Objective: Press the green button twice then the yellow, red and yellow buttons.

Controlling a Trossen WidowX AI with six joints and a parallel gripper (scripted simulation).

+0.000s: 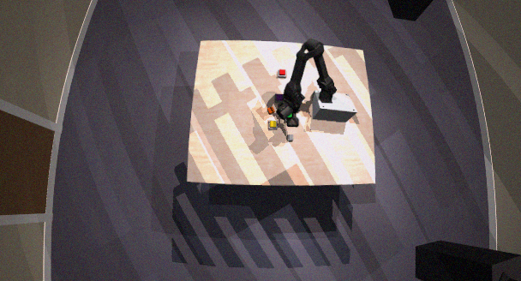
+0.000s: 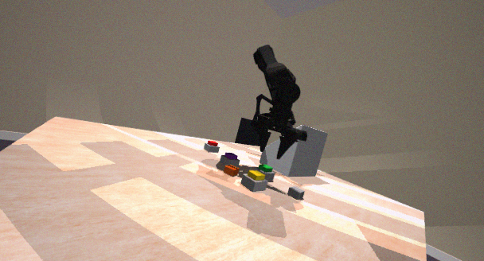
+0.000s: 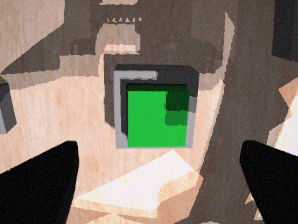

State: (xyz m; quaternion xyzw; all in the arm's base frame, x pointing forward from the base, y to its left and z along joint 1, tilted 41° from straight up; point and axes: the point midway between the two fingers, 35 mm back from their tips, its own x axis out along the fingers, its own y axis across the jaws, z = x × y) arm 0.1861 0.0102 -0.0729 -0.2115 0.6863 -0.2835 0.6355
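The green button is 4 cm below my gripper tip. Round my gripper tip: yellow button: 10 cm ahead, 4 cm to the left, 4 cm below; then orange block: 10 cm ahead, 4 cm to the right, 7 cm below; then purple button: 5 cm ahead, 12 cm to the right, 4 cm below.
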